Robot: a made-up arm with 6 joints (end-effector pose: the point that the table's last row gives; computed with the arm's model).
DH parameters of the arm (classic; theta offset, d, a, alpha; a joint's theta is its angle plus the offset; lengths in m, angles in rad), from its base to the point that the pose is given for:
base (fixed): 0.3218 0 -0.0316 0
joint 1: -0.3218 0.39 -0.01 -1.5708
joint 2: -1.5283 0 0.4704 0
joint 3: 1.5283 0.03 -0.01 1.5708
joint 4: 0 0.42 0.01 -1.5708
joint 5: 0 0.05 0 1.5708
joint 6: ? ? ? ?
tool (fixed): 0.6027 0.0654 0 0
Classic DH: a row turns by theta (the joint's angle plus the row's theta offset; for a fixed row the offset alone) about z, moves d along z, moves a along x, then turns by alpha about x.
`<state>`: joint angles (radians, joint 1 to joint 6).
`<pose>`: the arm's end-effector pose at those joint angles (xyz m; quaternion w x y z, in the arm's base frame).
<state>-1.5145 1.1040 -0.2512 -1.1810 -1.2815 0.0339</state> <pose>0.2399 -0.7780 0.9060 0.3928 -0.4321 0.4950 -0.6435</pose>
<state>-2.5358 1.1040 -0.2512 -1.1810 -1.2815 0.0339</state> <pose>-0.5440 -0.6412 0.9060 0.0282 -0.1350 0.6430 -0.7533</pose>
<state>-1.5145 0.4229 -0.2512 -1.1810 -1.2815 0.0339</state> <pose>0.2117 -0.2772 1.2895 0.2354 -0.5262 0.2446 -0.7797</pose>
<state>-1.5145 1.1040 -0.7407 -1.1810 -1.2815 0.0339</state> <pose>0.2289 -0.5841 1.0389 0.2833 -0.5055 0.3192 -0.7499</pose>
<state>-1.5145 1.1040 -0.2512 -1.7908 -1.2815 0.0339</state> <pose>0.2051 -0.8532 0.8222 0.1303 -0.4646 0.6380 -0.6001</pose>
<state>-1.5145 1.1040 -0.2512 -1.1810 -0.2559 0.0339</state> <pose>0.1116 -0.9202 0.9495 0.3524 0.0574 0.5966 -0.7187</pose>
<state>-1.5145 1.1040 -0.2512 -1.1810 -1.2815 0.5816</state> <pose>0.2437 -0.7643 0.8964 0.5518 -0.3969 0.5843 -0.4434</pose>
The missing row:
joint 6: -0.2603 0.1427 0.0019 -0.5034
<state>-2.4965 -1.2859 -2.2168 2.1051 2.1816 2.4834</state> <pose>0.2473 -0.0217 0.2829 0.4685 0.0835 0.6043 -0.6391</pose>
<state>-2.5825 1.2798 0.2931 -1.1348 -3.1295 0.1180</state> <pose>-0.5610 -0.4167 0.4413 0.4285 -0.6708 0.4988 -0.3428</pose>
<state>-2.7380 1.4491 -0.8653 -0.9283 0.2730 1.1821</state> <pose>-0.8047 -0.3839 0.9046 0.4946 0.3718 0.0940 -0.7799</pose>
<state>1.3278 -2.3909 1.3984 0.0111 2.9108 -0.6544</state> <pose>-0.2499 -0.4894 0.1962 0.2850 -0.7254 0.5514 0.2976</pose>
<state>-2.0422 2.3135 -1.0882 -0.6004 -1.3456 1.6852</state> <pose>-0.1764 -0.7046 0.3329 0.8990 -0.1095 0.4237 -0.0193</pose>
